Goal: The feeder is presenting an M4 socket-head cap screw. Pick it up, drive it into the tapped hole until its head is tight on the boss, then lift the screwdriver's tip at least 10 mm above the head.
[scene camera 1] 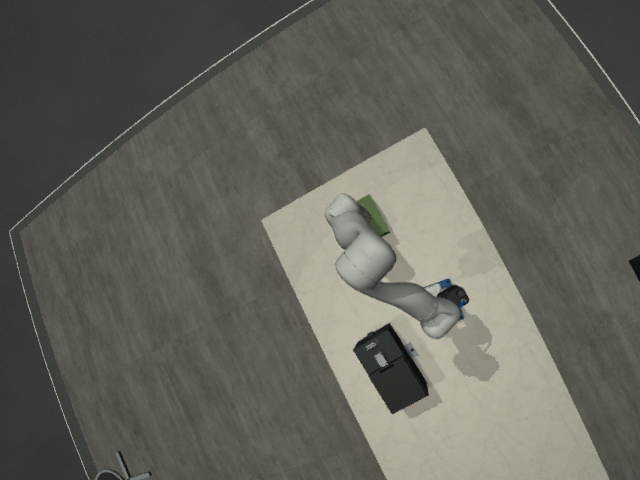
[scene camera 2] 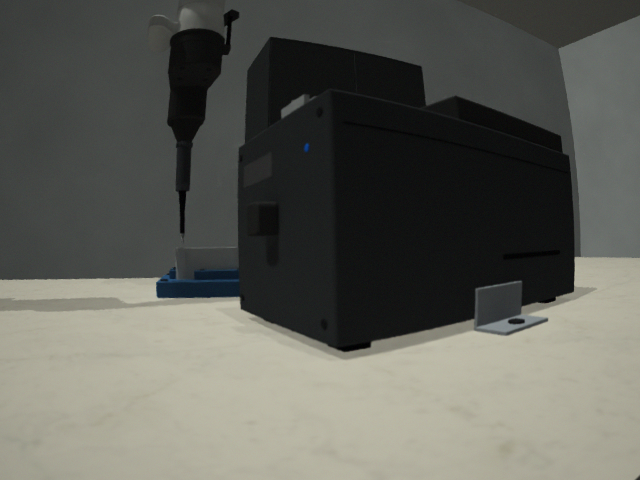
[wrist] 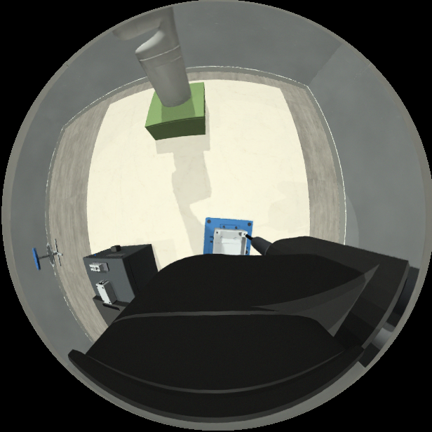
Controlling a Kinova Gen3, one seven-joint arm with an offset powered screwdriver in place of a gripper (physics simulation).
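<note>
My screwdriver (scene camera 2: 181,231) (wrist: 247,235) points straight down, with a small light-coloured screw (scene camera 2: 182,238) upright at the end of its bit. The screw's lower end is slightly above the top edge of the white open housing (scene camera 2: 214,259) (wrist: 230,243), near its left corner in scene camera 2. In the wrist view the bit's end is over the housing's upper right corner. The tapped hole and its boss are too small or hidden to make out. The housing sits in a blue fixture (scene camera 1: 446,283) (scene camera 2: 199,289) (wrist: 215,223). The tip is hidden in scene camera 1.
The black feeder (scene camera 1: 400,379) (scene camera 2: 449,206) (wrist: 139,270) stands beside the fixture, with a small grey angle bracket (scene camera 1: 412,349) (scene camera 2: 498,304) next to it. The arm's base stands on a green block (scene camera 1: 378,219) (wrist: 180,128). The pale table top (scene camera 1: 496,413) carries them.
</note>
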